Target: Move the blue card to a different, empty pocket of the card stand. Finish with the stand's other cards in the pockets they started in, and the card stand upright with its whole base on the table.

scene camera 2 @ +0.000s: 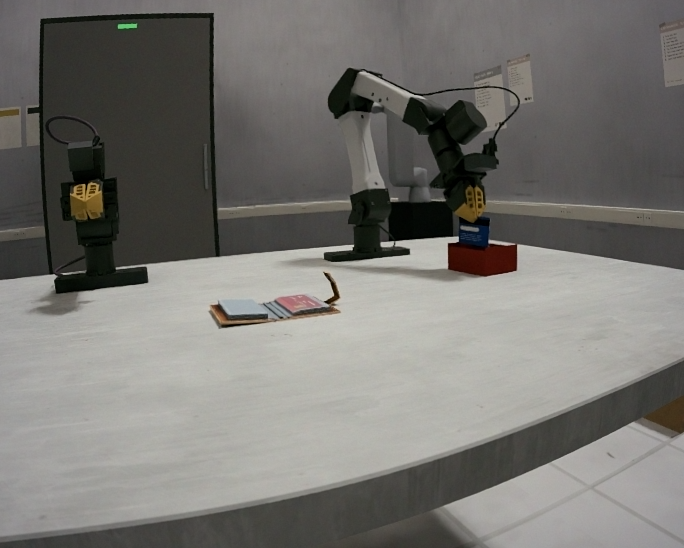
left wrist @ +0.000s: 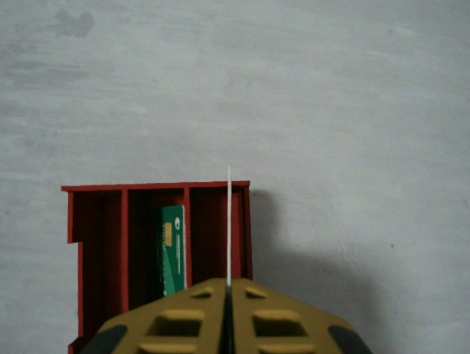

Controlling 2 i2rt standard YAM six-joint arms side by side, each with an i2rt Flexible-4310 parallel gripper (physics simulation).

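Where they show: left gripper, fingertip midpoint: (scene camera 2: 475, 221) (left wrist: 229, 291); right gripper, fingertip midpoint: (scene camera 2: 85, 204); left arm's base, origin of the base link: (scene camera 2: 367, 254); right arm's base, origin of the base link: (scene camera 2: 101, 277).
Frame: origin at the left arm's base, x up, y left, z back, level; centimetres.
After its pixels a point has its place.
The red card stand (scene camera 2: 482, 260) @(x 2.4, y 6.5, z -35.9 cm) (left wrist: 125, 250) @(x 4.7, y 12.1, z -32.8 cm) stands upright on the table at the right in the scene view. My left gripper (scene camera 2: 473, 216) @(x 9.2, y 7.4, z -32.6 cm) (left wrist: 229, 291) @(x 9.2, y 7.4, z -32.6 cm) is shut on the blue card (scene camera 2: 473, 233) @(x 7.0, y 7.2, z -32.3 cm) (left wrist: 229, 225) @(x 10.2, y 7.7, z -34.7 cm), holding it upright. In the scene view the card's lower edge meets the stand's rim; how deep it sits is hidden. In the left wrist view the card is edge-on over the rightmost visible pocket. A green card (left wrist: 173, 250) @(x 3.3, y 10.0, z -32.9 cm) leans in the middle pocket; the visible part of the left pocket holds no card. My right gripper (scene camera 2: 86, 215) @(x 16.2, y -59.6, z -28.9 cm) is shut, far from the stand.
An open wallet-like booklet (scene camera 2: 242, 308) @(x 0.9, y -37.9, z -43.7 cm) with a pale blue side and a pink side lies mid-table, its brown strap (scene camera 2: 332, 288) @(x 1.7, y -24.3, z -41.2 cm) sticking up. The left arm's base (scene camera 2: 366, 253) @(x 0.8, y -1.8, z -3.4 cm) stands left of the stand in the scene view. The table's curved edge (scene camera 2: 399, 490) @(x -2.0, y -36.7, z -84.9 cm) runs along the front.
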